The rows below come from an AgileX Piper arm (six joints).
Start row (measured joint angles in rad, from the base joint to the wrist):
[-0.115, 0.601, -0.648, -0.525, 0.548, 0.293]
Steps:
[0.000, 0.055, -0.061, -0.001, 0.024, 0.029]
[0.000, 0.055, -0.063, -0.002, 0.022, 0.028]
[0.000, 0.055, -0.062, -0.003, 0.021, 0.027]
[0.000, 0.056, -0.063, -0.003, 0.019, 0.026]
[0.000, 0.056, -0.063, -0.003, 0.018, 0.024]
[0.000, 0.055, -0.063, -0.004, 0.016, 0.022]
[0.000, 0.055, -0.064, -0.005, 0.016, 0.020]
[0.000, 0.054, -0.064, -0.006, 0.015, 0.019]
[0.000, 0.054, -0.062, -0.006, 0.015, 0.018]
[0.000, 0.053, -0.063, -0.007, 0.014, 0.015]
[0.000, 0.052, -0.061, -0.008, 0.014, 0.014]
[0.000, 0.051, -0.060, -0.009, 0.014, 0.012]
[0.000, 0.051, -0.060, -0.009, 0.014, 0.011]
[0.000, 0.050, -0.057, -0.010, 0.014, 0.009]
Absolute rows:
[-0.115, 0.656, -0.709, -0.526, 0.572, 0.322]
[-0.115, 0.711, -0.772, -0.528, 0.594, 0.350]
[-0.115, 0.766, -0.834, -0.531, 0.615, 0.377]
[-0.115, 0.822, -0.897, -0.534, 0.634, 0.403]
[-0.115, 0.878, -0.960, -0.537, 0.652, 0.427]
[-0.115, 0.933, -1.023, -0.541, 0.668, 0.449]
[-0.115, 0.988, -1.087, -0.546, 0.684, 0.469]
[-0.115, 1.042, -1.151, -0.552, 0.699, 0.488]
[-0.115, 1.096, -1.213, -0.558, 0.714, 0.506]
[-0.115, 1.149, -1.276, -0.565, 0.728, 0.521]
[-0.115, 1.201, -1.337, -0.573, 0.742, 0.535]
[-0.115, 1.252, -1.397, -0.582, 0.756, 0.547]
[-0.115, 1.303, -1.457, -0.591, 0.770, 0.558]
[-0.115, 1.353, -1.514, -0.601, 0.784, 0.567]

